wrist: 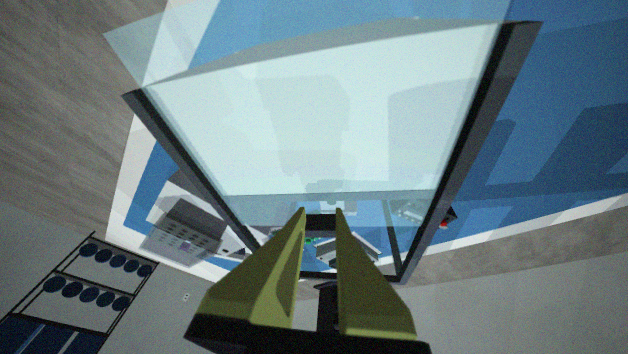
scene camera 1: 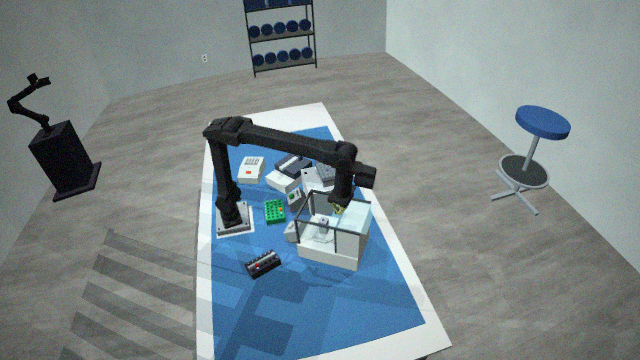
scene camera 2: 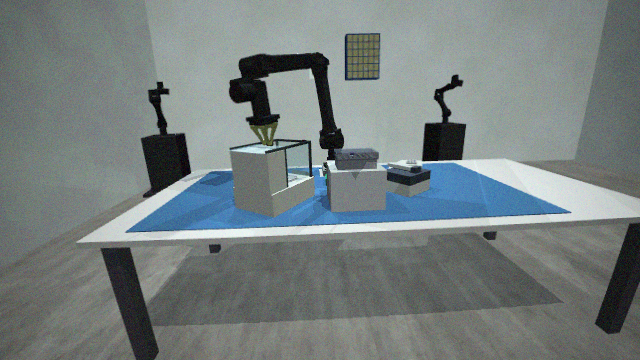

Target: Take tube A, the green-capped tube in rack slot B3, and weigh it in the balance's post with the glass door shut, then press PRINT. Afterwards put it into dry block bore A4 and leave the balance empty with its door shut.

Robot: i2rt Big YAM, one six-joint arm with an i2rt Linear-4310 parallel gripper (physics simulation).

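Frame: origin at the arm's base, x right, y up, z back, level; centimetres.
Seen in the pictures: gripper, between the fingertips: (wrist: 320, 213) (scene camera 1: 339, 211) (scene camera 2: 267, 145); arm's base, origin of its link: (scene camera 1: 231, 216).
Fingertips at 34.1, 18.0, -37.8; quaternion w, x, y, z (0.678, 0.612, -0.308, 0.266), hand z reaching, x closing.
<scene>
Offsets run from my fingertips to a thing's top centre, as dx, dy, dz. "*": to the spot under its first point.
The white balance (scene camera 1: 327, 254) (scene camera 2: 252, 180) stands on the blue mat. Its glass door @[+3.2, -0.3, -3.5] (scene camera 1: 356, 216) (wrist: 300, 135) is slid back over the rear housing, so the front of the chamber is open on top. My gripper (scene camera 1: 338, 207) (scene camera 2: 268, 144) (wrist: 320, 213) is shut on the black handle @[* -0.4, +0.3, +0.4] (wrist: 320, 221) at the door's front edge. The grey weighing post @[* -3.7, -6.3, +5.0] (scene camera 1: 323, 221) shows inside the chamber; no tube can be made out in it. The green rack @[-30.5, -18.2, +18.1] (scene camera 1: 274, 212) stands near the arm's base, with an orange cap in it. The green-capped tube cannot be made out. A white device @[-63.9, -14.2, +21.0] (scene camera 1: 251, 170) with a red display may be the dry block.
A grey box with a green spot @[-29.6, -2.2, -2.0] (scene camera 1: 295, 199) stands between the green rack and the balance. A black holder @[-4.0, -16.4, +31.3] (scene camera 1: 262, 264) with a red part lies at the near left. A white block @[* -27.1, -14.3, -15.2] (scene camera 2: 357, 191) beside the balance bears a grey perforated box (scene camera 2: 356, 158) (wrist: 185, 237).
</scene>
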